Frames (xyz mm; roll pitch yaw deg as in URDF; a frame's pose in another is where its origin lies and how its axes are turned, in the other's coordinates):
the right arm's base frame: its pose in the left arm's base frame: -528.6 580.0 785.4 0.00 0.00 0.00
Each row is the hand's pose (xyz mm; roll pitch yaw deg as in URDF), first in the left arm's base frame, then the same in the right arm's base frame.
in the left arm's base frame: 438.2 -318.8 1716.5 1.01 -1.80 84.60
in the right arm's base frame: 966.8 -898.8 931.1 1.01 -1.80 84.60
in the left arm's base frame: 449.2 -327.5 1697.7 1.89 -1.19 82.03
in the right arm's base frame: 977.8 -907.5 912.3 1.89 -1.19 82.03
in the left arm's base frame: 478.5 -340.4 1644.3 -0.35 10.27 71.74
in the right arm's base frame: 1007.1 -920.4 858.9 -0.35 10.27 71.74
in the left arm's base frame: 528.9 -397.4 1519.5 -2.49 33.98 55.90
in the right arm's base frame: 1057.5 -977.4 734.1 -2.49 33.98 55.90
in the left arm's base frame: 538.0 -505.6 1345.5 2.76 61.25 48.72
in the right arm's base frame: 1066.6 -1085.6 560.1 2.76 61.25 48.72
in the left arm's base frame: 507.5 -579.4 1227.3 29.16 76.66 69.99
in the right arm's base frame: 1036.1 -1159.4 441.9 29.16 76.66 69.99
